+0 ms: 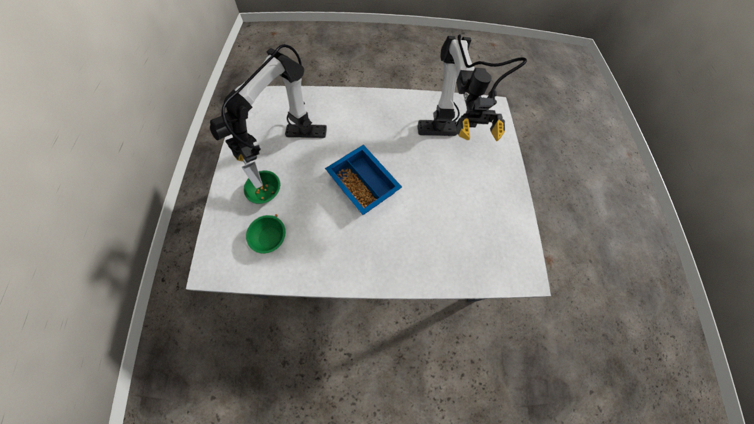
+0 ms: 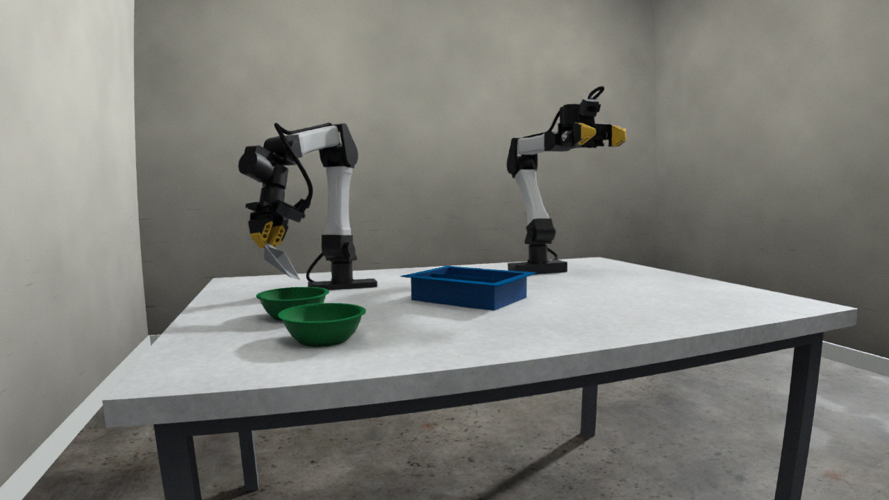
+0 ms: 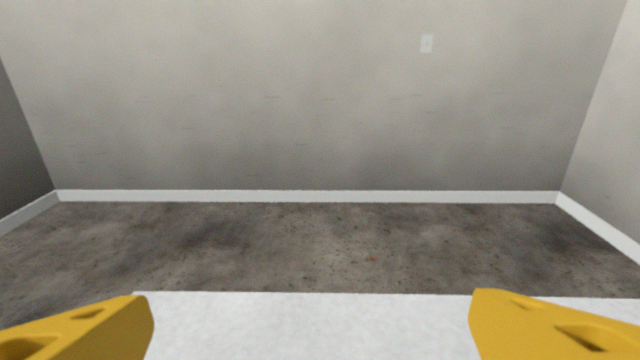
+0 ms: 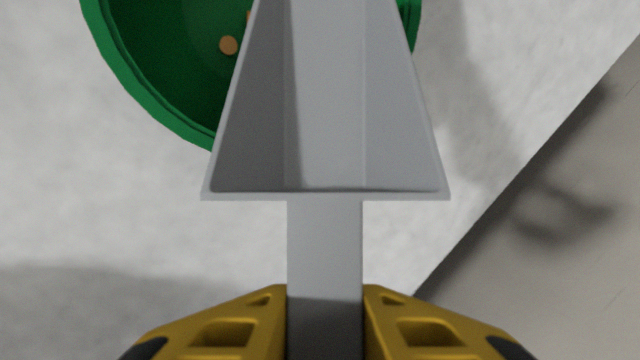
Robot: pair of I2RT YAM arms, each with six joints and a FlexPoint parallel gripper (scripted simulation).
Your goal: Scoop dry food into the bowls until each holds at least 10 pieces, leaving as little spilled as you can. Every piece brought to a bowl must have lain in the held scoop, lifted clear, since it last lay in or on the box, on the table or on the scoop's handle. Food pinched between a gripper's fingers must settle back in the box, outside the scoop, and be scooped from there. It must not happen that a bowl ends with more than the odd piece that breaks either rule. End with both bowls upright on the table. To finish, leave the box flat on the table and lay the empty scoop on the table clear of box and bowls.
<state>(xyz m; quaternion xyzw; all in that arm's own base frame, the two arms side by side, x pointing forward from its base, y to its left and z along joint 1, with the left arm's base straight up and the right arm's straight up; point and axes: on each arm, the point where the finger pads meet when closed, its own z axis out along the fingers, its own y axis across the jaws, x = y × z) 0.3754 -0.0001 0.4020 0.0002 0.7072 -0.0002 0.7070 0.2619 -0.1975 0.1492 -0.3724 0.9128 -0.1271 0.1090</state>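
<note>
The grey scoop is 3 cm ahead of my right hand, 2 cm to the left of it and 3 cm below it. Also, from my right hand: blue box: 6 cm ahead, 49 cm to the left, 11 cm below.
</note>
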